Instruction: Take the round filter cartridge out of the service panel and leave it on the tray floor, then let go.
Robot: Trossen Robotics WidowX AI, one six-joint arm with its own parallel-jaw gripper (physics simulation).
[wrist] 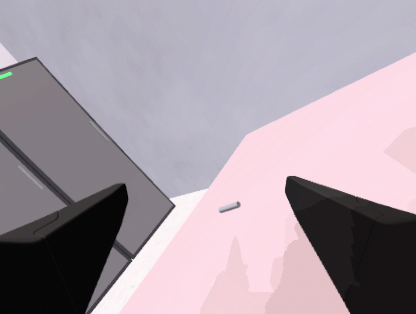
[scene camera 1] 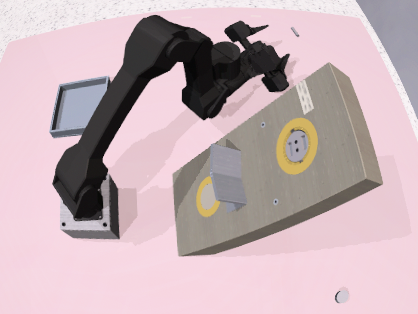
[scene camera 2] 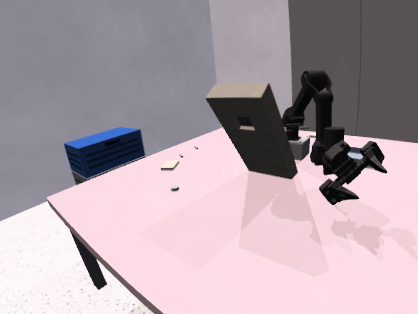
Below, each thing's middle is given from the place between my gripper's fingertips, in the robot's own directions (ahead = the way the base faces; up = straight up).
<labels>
Now: hand 50 cm past the grey tray [scene camera 1: 75,103], 5 cm to the left of it and 12 cm above it.
</labels>
